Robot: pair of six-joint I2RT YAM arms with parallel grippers.
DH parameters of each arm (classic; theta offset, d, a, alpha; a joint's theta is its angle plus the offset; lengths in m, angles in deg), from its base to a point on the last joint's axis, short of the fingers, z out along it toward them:
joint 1: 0 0.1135 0.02 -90
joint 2: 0 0 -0.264 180
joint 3: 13.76 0 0.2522 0
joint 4: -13.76 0 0.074 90
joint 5: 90 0 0 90
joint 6: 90 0.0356 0 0
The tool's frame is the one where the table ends.
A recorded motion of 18 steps. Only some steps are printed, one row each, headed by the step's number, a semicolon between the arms.
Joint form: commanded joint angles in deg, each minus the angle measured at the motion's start. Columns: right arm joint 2, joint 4, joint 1, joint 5, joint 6, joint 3; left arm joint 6, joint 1, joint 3, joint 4, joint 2, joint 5.
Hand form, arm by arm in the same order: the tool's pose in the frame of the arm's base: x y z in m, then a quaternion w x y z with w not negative. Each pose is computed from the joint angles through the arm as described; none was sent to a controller.
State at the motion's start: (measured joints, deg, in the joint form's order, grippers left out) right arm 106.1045 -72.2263 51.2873 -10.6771 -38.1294 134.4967; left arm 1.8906 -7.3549 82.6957 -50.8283 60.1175 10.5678
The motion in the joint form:
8: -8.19 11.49 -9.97 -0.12 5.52 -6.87; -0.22 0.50 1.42 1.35 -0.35 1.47
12: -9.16 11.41 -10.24 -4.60 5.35 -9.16; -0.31 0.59 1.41 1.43 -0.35 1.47
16: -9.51 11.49 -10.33 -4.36 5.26 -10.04; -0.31 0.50 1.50 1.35 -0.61 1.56
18: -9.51 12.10 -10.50 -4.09 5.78 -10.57; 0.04 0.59 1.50 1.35 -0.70 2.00
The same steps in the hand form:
8: 0.2455 0.2247 0.4923 0.48243 -0.55809 0.66458 0.11886; 0.1818 -0.0293 0.4510 0.52884 0.11847 0.83285 -0.11253
12: 0.2430 0.2240 0.4867 0.46766 -0.57289 0.65606 0.15060; 0.1820 -0.0291 0.4511 0.52935 0.11719 0.83270 -0.11252
16: 0.2431 0.2232 0.4844 0.46473 -0.57299 0.65862 0.14806; 0.1801 -0.0292 0.4522 0.53117 0.11838 0.83124 -0.11355
18: 0.2451 0.2234 0.4828 0.46518 -0.56815 0.66263 0.14745; 0.1796 -0.0291 0.4525 0.53190 0.12233 0.83004 -0.11469

